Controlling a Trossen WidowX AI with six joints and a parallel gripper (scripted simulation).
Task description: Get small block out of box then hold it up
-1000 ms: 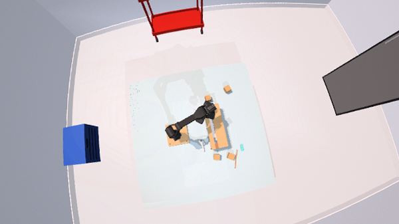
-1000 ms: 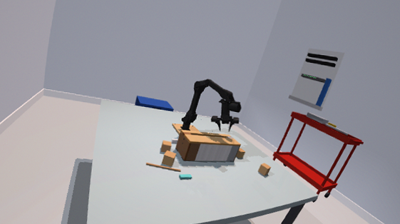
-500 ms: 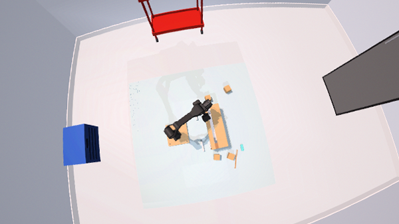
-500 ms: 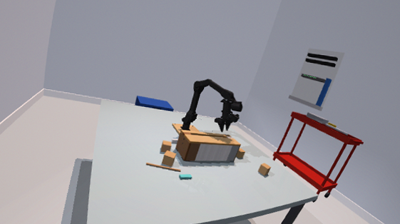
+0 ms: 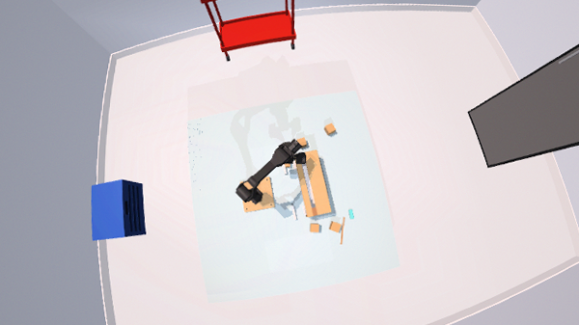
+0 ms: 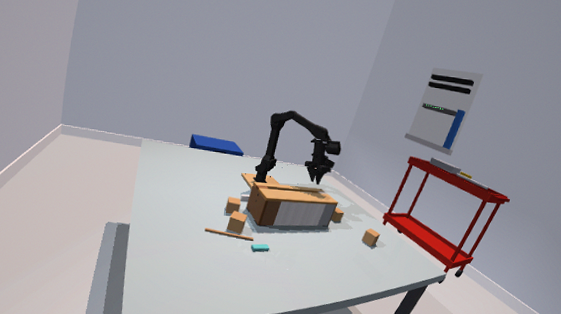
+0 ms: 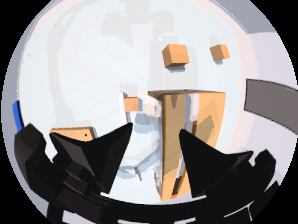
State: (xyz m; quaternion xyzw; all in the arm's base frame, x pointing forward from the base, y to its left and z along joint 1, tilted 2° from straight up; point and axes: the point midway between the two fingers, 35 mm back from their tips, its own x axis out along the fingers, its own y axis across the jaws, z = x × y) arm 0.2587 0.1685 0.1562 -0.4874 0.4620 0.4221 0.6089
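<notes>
My gripper tip is 3 cm past the tan block, 1 cm to the right of it and 13 cm above it. Also, from my gripper tip: thin wooden stick (24 cm ahead, 48 cm to the right, 15 cm below); then tan box (6 cm ahead, 15 cm to the right, 9 cm below).
</notes>
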